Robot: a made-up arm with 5 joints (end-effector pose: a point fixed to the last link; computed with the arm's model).
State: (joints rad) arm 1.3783 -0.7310 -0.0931 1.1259 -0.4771
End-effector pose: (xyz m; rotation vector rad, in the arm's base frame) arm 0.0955 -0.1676 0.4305 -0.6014 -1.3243 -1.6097
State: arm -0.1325 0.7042 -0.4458 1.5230 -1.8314
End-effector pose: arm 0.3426 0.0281 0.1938 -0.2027 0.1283 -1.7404
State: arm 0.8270 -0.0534 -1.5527 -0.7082 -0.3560
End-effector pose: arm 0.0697 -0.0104 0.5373 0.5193 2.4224 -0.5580
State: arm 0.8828 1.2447 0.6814 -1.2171 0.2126
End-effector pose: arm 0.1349 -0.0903 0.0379 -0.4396 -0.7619 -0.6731
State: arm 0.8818 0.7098 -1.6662 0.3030 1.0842
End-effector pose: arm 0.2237 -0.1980 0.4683 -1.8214 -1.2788 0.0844
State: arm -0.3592 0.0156 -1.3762 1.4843 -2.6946
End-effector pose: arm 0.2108 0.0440 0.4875 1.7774 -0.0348 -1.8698
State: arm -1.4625 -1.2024 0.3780 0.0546 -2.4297
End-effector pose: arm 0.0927 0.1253 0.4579 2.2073 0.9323 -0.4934
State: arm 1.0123 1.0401 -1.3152 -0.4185 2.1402
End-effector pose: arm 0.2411 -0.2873 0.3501 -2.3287 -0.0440 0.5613
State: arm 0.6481 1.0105 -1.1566 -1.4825 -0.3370
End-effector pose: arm 0.3006 -0.1839 0.3495 0.4044 3.0645 -0.0442
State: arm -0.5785 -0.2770 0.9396 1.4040 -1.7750
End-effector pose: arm 0.2073 0.0794 0.1682 -0.4930 0.1911 -1.2182
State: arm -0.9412 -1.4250 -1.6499 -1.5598 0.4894
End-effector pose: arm -0.0524 -0.1829 0.2188 -0.0209 0.0816 1.3812
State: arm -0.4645 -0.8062 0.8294 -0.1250 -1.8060
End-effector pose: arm 0.2789 0.0952 0.3155 1.6348 -0.7129 -1.0315
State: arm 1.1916 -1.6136 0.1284 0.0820 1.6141
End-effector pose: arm 0.0545 0.0197 0.4847 -2.9217 -0.5688 0.0465
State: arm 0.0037 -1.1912 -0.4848 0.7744 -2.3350
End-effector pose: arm 0.0510 -0.0079 0.5046 2.5610 -1.0253 -0.8917
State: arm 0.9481 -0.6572 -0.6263 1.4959 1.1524
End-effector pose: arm 0.1249 -0.0888 0.4754 -1.1627 -0.7047 0.1309
